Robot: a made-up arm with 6 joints.
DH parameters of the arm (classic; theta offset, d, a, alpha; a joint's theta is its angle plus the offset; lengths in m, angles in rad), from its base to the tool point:
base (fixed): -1.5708 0.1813 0 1.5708
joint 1: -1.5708 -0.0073 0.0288 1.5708
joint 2: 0 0.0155 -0.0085 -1.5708
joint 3: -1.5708 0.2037 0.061 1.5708
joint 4: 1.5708 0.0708 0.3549 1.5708
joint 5: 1.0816 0 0.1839 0
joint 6: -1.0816 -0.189 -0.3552 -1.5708
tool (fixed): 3.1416 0.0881 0 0
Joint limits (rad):
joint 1: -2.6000..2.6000
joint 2: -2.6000..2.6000
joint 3: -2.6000..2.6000
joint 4: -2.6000..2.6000
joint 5: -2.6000..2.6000
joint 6: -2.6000..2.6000
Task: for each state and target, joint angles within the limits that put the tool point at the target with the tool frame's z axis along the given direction. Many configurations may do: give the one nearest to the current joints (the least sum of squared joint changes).
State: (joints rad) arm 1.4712 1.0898 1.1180 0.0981 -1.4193 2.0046
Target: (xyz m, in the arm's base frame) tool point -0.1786 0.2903 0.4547 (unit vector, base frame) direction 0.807 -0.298 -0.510
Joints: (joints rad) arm 1.2429 1.2503 0.6316 -0.0838 -1.3580 2.1061
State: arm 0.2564 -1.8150 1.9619 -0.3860 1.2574 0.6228
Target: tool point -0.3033 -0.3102 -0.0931 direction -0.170 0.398 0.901
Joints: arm 0.3040 -0.9595 1.9617 -0.7754 1.7298 0.0072
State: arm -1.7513 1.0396 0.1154 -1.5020 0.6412 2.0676
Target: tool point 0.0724 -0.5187 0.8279 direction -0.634 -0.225 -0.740
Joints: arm -1.5051 2.0434 0.3459 -1.3077 0.3332 2.2762
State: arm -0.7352 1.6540 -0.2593 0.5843 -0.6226 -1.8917
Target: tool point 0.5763 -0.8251 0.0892 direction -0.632 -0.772 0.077
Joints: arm -0.9413 1.8970 0.0916 0.6325 -0.6035 -1.9741
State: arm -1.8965 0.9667 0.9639 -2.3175 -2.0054 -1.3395
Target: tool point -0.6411 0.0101 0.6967 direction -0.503 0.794 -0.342
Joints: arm -2.5815 1.2903 1.0115 -2.3427 -2.1429 -1.0164
